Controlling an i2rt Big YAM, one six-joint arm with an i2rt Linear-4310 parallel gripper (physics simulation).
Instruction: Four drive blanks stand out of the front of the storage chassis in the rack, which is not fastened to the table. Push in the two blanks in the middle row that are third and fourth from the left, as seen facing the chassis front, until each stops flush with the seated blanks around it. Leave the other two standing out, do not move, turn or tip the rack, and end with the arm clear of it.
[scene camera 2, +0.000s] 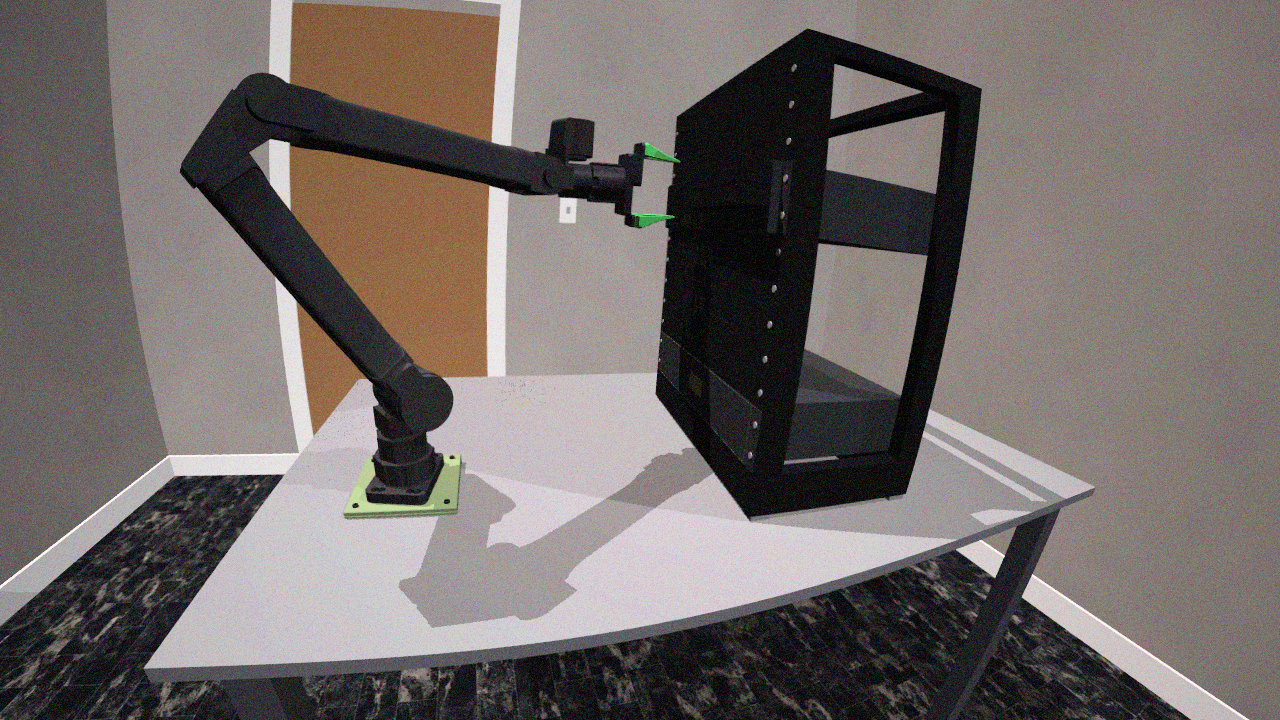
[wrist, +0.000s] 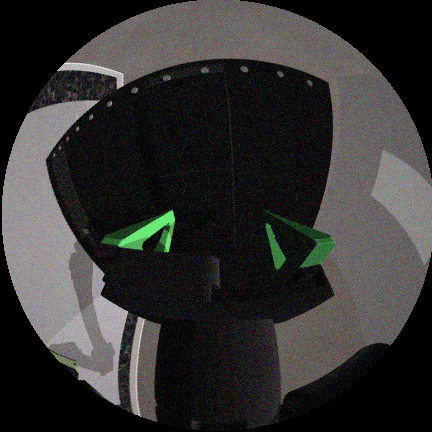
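Seen in the pictures: gripper, fingertip midpoint: (scene camera 2: 676, 189) (wrist: 217, 214); arm's base, origin of the base link: (scene camera 2: 407, 480).
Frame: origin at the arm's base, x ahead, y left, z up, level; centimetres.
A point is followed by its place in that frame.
Note:
The black rack (scene camera 2: 811, 107) @(x 49.1, y -8.8, z 52.2 cm) (wrist: 186, 75) @(x 42.6, y 38.2, z 41.9 cm) stands upright on the table. The storage chassis (scene camera 2: 877, 210) @(x 62.5, y -4.6, z 42.0 cm) shows through the rack's open side, in its upper half; a bracket (scene camera 2: 776, 197) @(x 46.9, y -5.9, z 41.5 cm) shows at its front edge. The front is nearly black in both views, with faint seams in the wrist view. I cannot tell the four drive blanks apart or how far any stands out. My gripper (scene camera 2: 675, 188) @(x 40.8, y 22.7, z 43.8 cm) (wrist: 217, 214) @(x 40.8, y 22.7, z 43.8 cm) is open and empty, its green fingertips one above the other in the scene view, close to the rack front at chassis height. Whether they touch it cannot be told.
A lower unit with a grey front panel (scene camera 2: 733, 416) @(x 46.9, y -0.2, z 11.1 cm) sits at the bottom of the rack. The arm stands on a yellow-green base plate (scene camera 2: 358, 507) @(x -4.7, y -7.2, z -0.2 cm) on the white table (scene camera 2: 295, 626) @(x -3.8, y -27.0, z -1.2 cm), to the left of the rack. A brown door (scene camera 2: 393, 268) is behind the arm.

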